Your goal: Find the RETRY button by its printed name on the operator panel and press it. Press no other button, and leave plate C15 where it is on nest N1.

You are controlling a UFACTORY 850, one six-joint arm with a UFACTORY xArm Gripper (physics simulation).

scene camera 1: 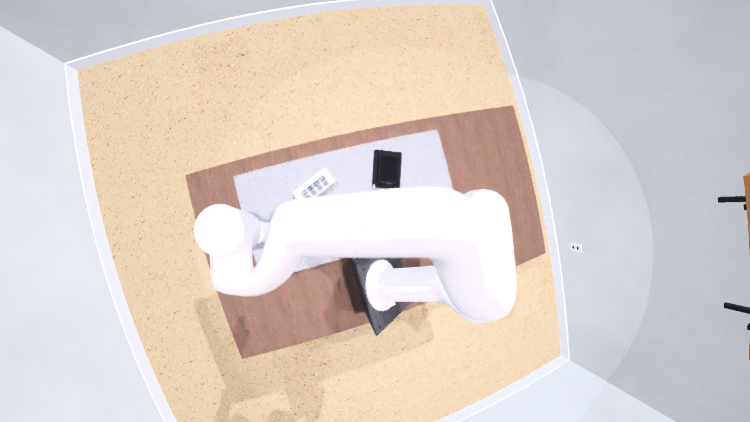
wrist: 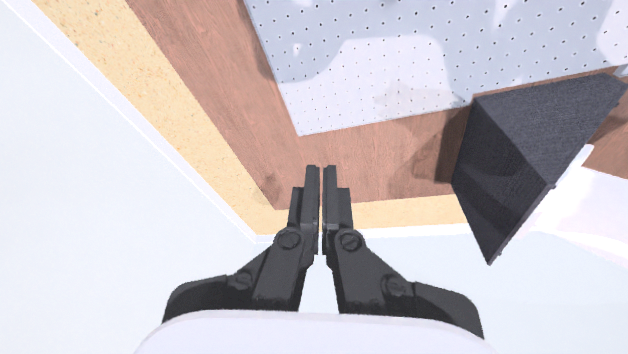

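Observation:
The white operator panel [scene camera 1: 314, 183] lies tilted on the light grey perforated board, left of centre in the scene view. It has a row of grey buttons with dark printed labels, too small to read, so RETRY cannot be picked out. A black nest [scene camera 1: 387, 168] with a dark rectangular piece on it stands right of the panel; its print cannot be read. My gripper [wrist: 321, 182] is shut and empty, pointing over the brown wood in the wrist view. In the scene view the gripper is hidden by the arm. Neither panel nor nest shows in the wrist view.
The perforated board [scene camera 1: 272, 181] [wrist: 340, 102] lies on the brown wooden surface [scene camera 1: 487, 152] [wrist: 200, 60]. A dark wedge-shaped block [scene camera 1: 378, 322] [wrist: 505, 150] stands beside the board, partly under the arm. The white arm [scene camera 1: 372, 220] spans the board's near side, close to panel and nest.

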